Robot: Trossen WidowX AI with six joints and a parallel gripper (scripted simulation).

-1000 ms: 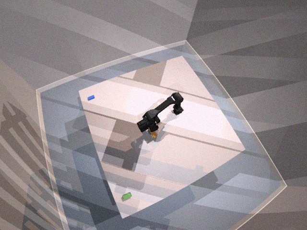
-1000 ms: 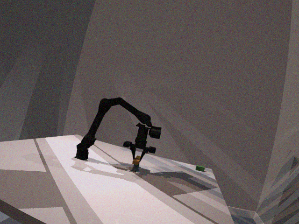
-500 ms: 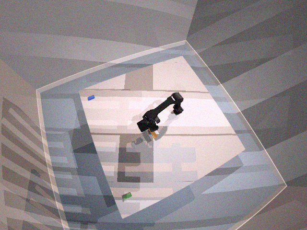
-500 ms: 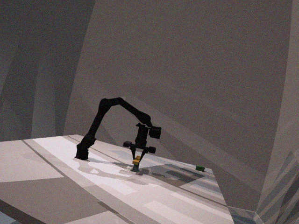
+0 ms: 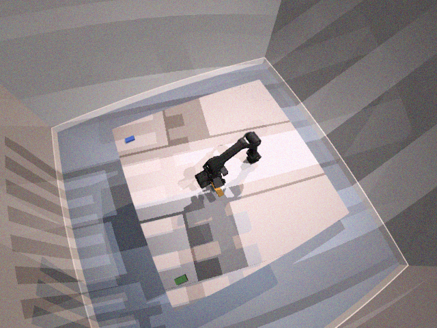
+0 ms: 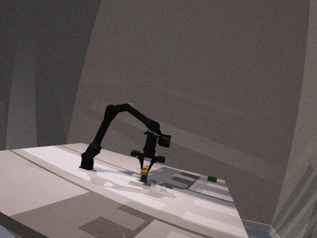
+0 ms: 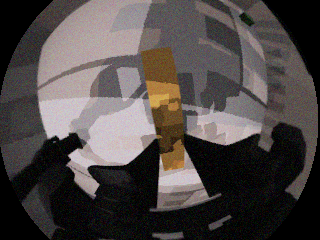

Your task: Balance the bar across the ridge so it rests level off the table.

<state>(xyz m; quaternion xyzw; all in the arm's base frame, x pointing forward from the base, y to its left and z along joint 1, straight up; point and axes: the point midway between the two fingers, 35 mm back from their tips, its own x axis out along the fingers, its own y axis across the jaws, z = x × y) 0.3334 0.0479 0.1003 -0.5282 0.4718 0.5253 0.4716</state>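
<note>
My gripper tip is 30 mm to the right of the orange bar. Round my gripper tip: blue block 410 mm ahead, 550 mm to the right, 60 mm below; then green block 410 mm ahead, 450 mm to the left, 50 mm below.
</note>
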